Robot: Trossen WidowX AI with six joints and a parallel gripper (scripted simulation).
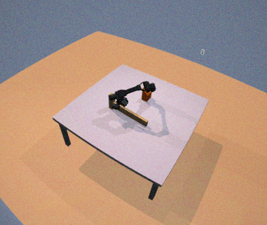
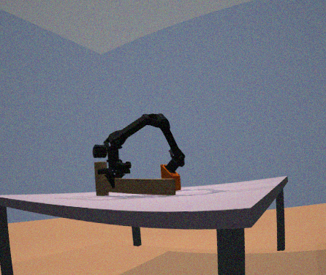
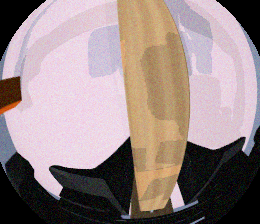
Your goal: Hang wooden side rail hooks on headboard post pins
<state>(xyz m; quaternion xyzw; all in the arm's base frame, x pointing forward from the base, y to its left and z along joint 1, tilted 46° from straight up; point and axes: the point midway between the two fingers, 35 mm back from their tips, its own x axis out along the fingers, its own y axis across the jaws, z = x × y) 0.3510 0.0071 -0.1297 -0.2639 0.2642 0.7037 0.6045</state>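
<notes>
My gripper tip is 100 mm to the left of the headboard post, 40 mm below it and 10 mm short of it.
</notes>
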